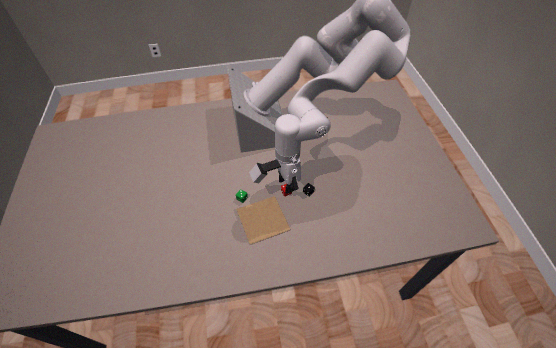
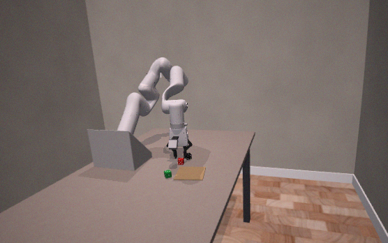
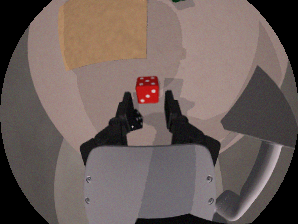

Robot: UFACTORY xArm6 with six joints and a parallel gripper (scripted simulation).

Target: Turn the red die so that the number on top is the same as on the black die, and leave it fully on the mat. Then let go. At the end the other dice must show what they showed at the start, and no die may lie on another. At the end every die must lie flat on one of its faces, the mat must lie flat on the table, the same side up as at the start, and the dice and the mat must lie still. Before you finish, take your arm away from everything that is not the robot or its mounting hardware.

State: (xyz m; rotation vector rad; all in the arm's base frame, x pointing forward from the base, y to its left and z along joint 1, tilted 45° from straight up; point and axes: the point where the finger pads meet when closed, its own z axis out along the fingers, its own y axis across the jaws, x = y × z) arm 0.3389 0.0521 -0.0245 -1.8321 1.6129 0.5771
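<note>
The red die is 40 mm below my hand. From my hand the other things lie so: black die 70 mm to the left, 40 mm below, 20 mm ahead; then green die 160 mm to the right, 40 mm below, 20 mm behind; then tan mat 110 mm to the right, 80 mm ahead, 50 mm below.
</note>
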